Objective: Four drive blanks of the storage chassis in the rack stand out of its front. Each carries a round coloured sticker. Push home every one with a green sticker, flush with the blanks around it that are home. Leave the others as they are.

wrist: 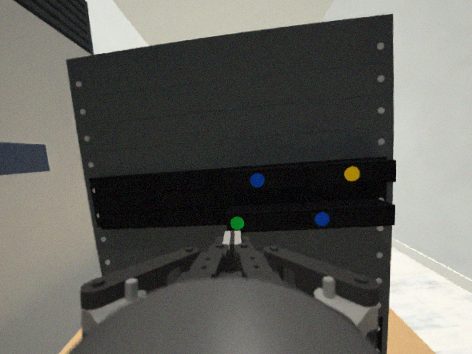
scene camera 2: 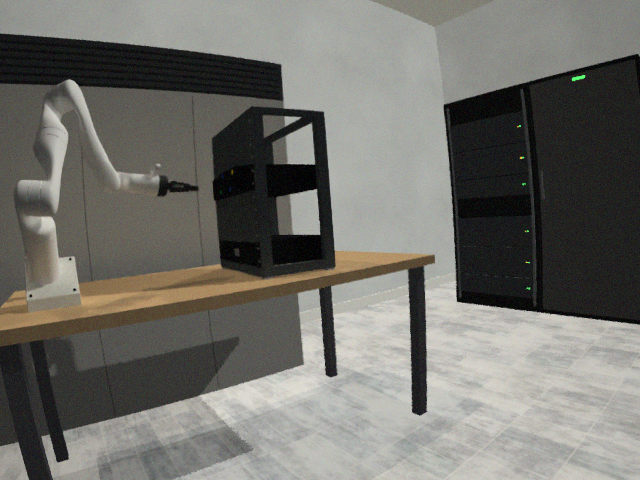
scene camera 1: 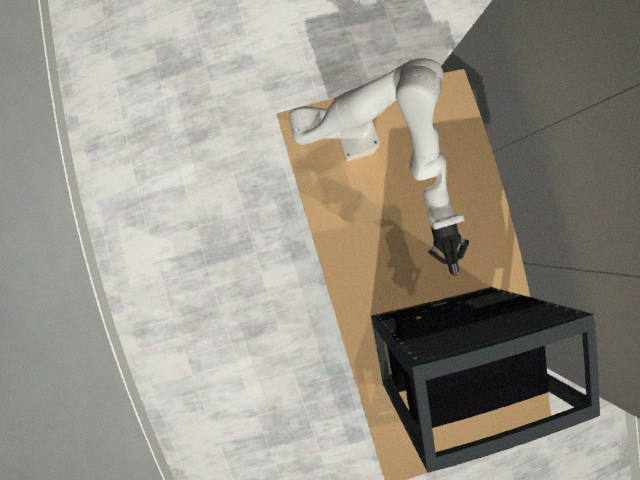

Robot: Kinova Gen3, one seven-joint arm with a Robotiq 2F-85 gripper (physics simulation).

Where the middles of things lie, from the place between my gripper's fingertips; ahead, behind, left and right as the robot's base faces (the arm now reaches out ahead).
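Scene:
The dark rack [scene camera 1: 462,356] is 40 mm below my hand, and it sits 260 mm ahead of my hand and 10 mm to the left of it.

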